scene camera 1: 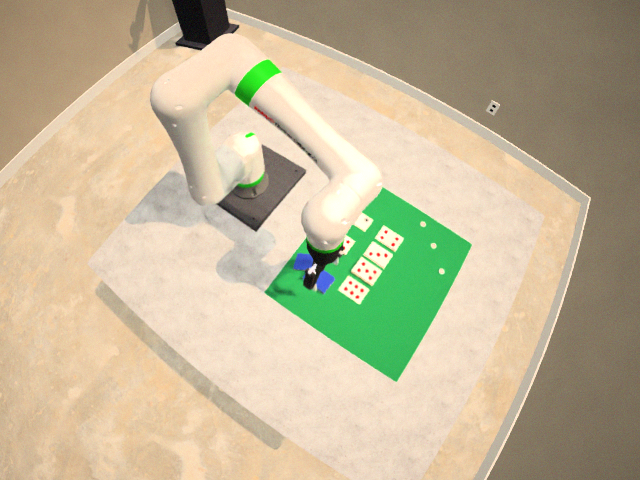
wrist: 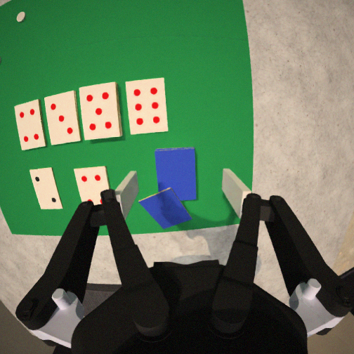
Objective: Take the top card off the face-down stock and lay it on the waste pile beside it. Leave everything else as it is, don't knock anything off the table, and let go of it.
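Pixels of known places: gripper, fingertip midpoint: (scene camera 1: 323, 275); arm's base, link origin: (scene camera 1: 249, 182).
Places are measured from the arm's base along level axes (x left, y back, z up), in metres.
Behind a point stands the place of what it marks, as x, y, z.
The face-down stock (scene camera 1: 325, 282) @(-0.245, -0.417, -0.003) (wrist: 177, 171) is a blue pile lying squarely on the green mat. A turned blue card (scene camera 1: 302, 261) @(-0.205, -0.314, -0.012) (wrist: 166, 209) overlaps the stock's corner nearest the robot base, and looks slightly tilted. The waste pile, a face-up card with red pips (scene camera 1: 347, 243) @(-0.076, -0.433, -0.020) (wrist: 92, 181), lies beside the stock, partly hidden by the gripper in both views. My gripper (scene camera 1: 325, 273) @(-0.246, -0.406, 0.071) (wrist: 179, 179) is open and empty above the blue cards. In the wrist view its fingers stand on either side of them, the left one between the waste pile and the blue cards.
A row of face-up red-pip cards, the six (scene camera 1: 354, 289) @(-0.223, -0.516, -0.023) (wrist: 146, 106) at one end, lies alongside on the green mat (scene camera 1: 382, 330) @(-0.320, -0.657, -0.026) (wrist: 200, 60). A card with black pips (scene camera 1: 363, 221) @(0.031, -0.456, -0.023) (wrist: 46, 188) lies beyond the waste pile. Small white discs (scene camera 1: 433, 245) @(0.048, -0.735, -0.023) lie near the far edge.
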